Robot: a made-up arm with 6 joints.
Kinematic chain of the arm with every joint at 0, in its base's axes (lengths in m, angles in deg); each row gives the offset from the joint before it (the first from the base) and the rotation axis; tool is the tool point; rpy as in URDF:
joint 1: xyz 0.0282 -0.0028 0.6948 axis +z
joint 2: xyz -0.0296 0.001 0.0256 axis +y
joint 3: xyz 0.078 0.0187 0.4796 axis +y
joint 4: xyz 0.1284 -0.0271 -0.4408 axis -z
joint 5: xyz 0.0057 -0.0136 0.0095 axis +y
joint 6: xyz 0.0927 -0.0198 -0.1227 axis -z
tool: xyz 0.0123 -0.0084 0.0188 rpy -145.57 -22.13 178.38
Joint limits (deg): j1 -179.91..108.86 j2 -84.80..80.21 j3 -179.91..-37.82 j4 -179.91..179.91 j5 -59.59..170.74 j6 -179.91..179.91
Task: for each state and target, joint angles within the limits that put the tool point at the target. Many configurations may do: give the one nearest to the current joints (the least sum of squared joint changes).
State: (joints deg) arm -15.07 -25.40 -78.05 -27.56 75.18 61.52
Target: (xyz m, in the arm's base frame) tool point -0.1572 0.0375 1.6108
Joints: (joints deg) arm -35.19 -52.31 -97.80 -27.48 65.70 61.22
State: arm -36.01 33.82 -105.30 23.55 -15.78 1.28
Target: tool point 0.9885 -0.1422 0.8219
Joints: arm -3.26 55.06 -109.53 17.19 -8.79 0.61
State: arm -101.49 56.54 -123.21 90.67 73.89 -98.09
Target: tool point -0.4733 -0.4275 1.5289
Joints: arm -142.25 24.91 -148.52 92.15 60.40 -96.63
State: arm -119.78 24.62 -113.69 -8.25 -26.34 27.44
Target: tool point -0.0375 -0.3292 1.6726
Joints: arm -100.01 2.70 -122.78 -17.45 -32.34 26.59
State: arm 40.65 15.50 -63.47 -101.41 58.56 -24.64
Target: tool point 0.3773 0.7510 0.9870
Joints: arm 66.25 24.93 -85.82 -103.05 54.73 -23.88
